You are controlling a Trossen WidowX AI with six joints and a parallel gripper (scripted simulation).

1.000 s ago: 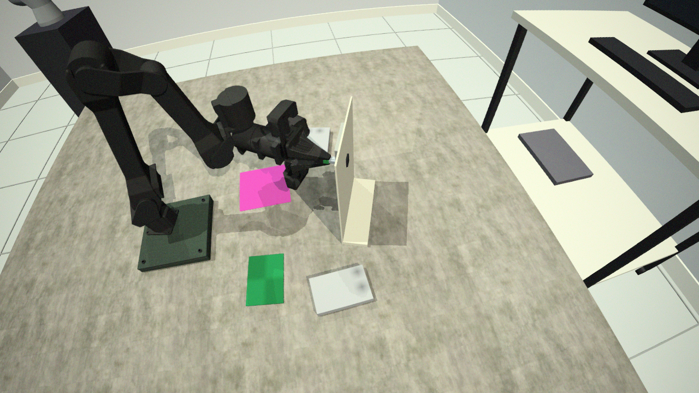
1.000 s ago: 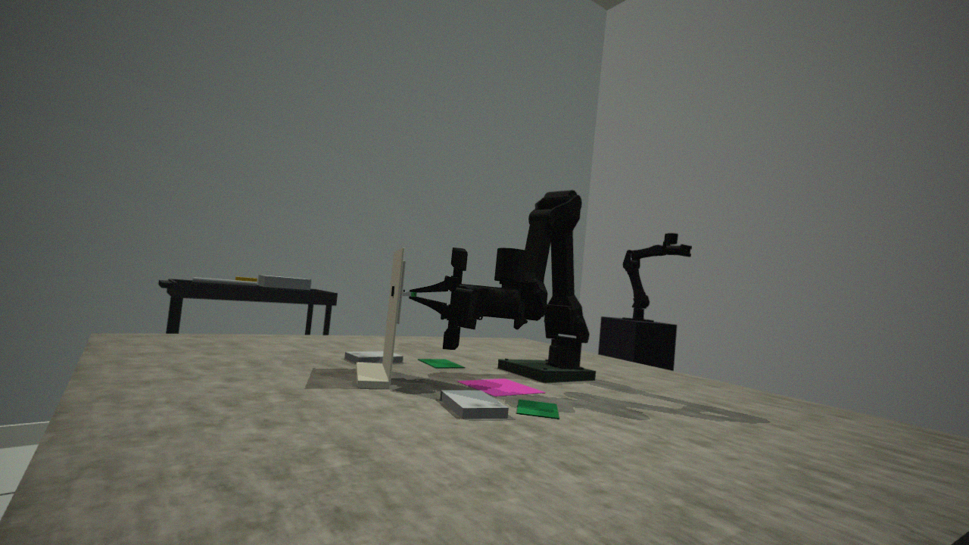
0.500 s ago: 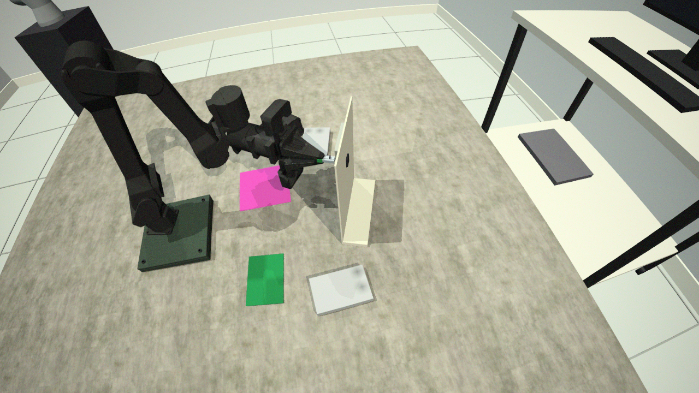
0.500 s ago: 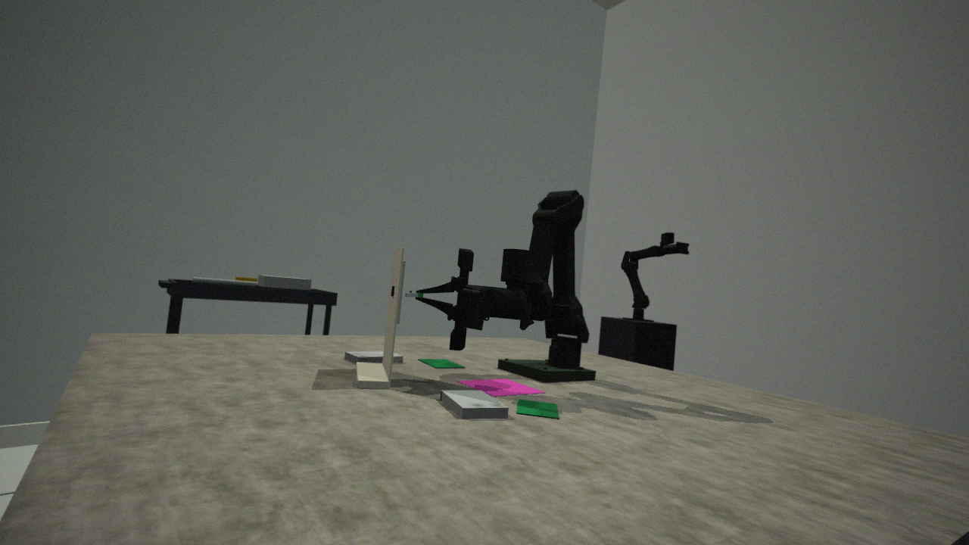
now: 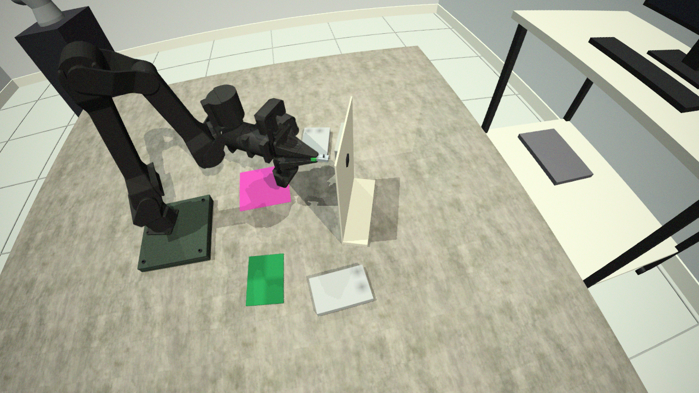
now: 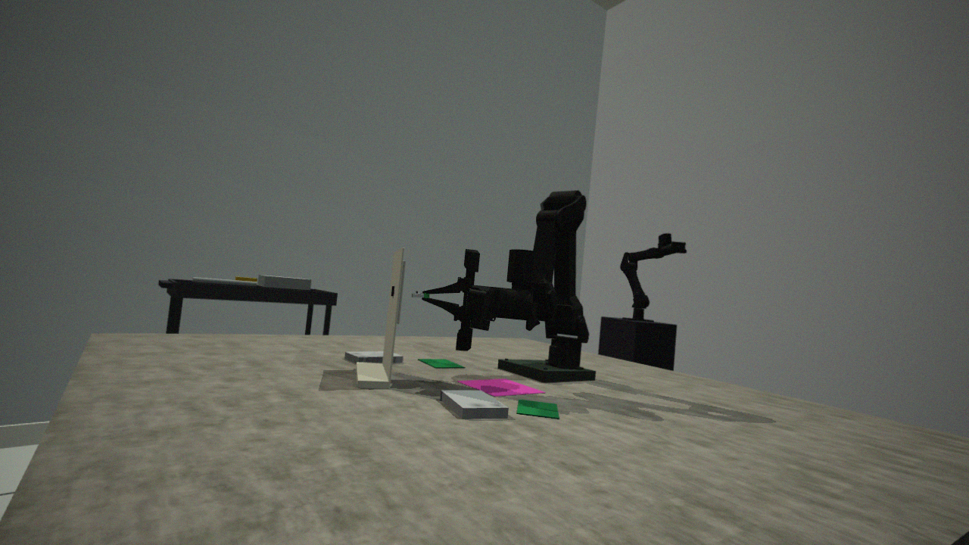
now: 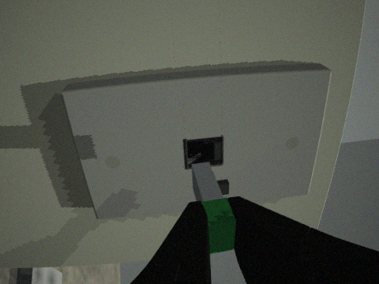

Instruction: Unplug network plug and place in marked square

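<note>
My gripper tip is now 160 mm above the marked square, 150 mm past it and 60 mm to the right of it. Round my gripper tip: cream upright panel 60 mm ahead, 50 mm below, 10 mm to the right; then network plug right at my gripper tip.
</note>
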